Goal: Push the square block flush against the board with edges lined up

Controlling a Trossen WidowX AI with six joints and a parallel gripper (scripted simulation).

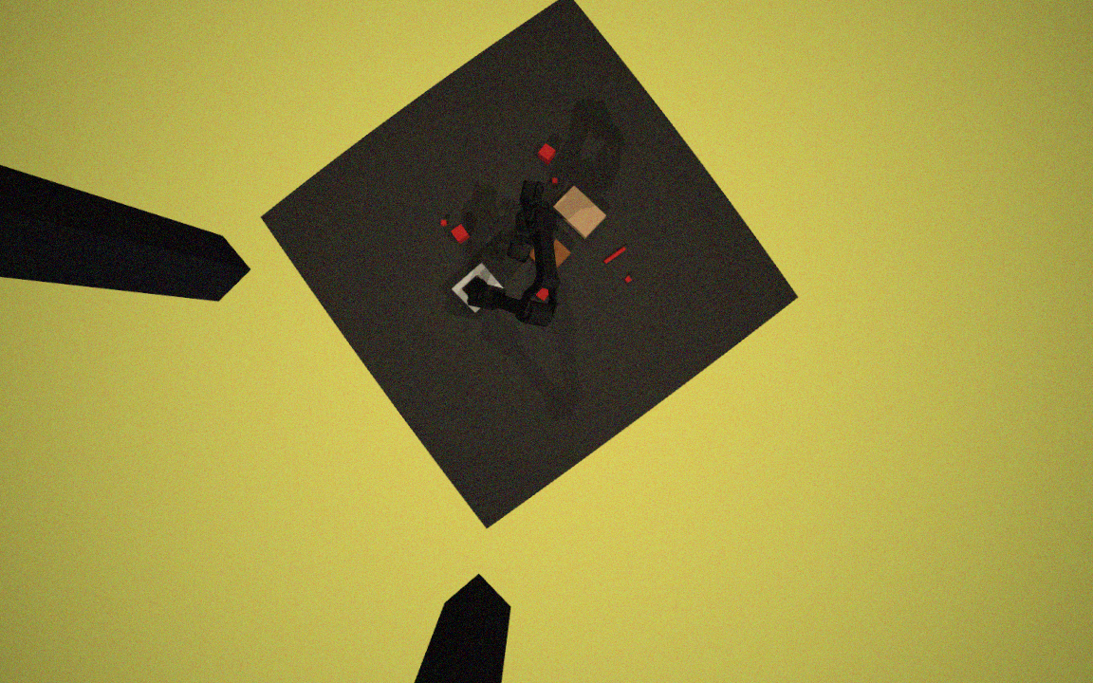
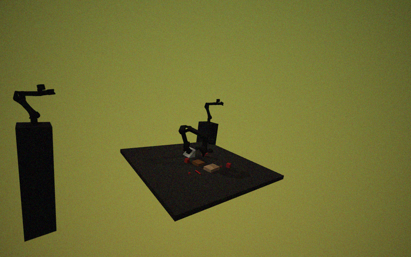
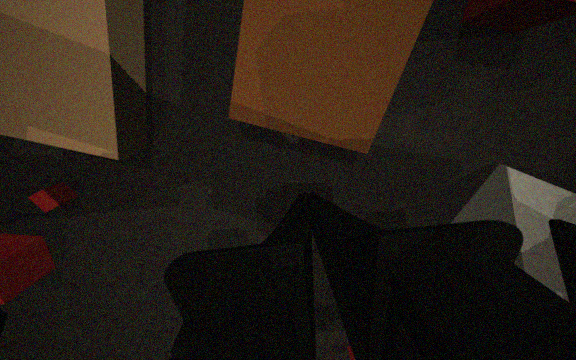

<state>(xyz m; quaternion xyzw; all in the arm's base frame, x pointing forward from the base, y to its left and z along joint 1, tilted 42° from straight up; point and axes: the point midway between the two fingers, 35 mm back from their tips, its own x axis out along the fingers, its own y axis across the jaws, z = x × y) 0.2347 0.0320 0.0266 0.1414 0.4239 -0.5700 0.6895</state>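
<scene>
My gripper tip is 80 mm to the left of the square block, 50 mm above it and 20 mm short of it. Also, from my gripper tip: tan block: 180 mm ahead, 50 mm below, 40 mm to the right; then thin red stick: 220 mm to the right, 170 mm ahead, 60 mm below.
</scene>
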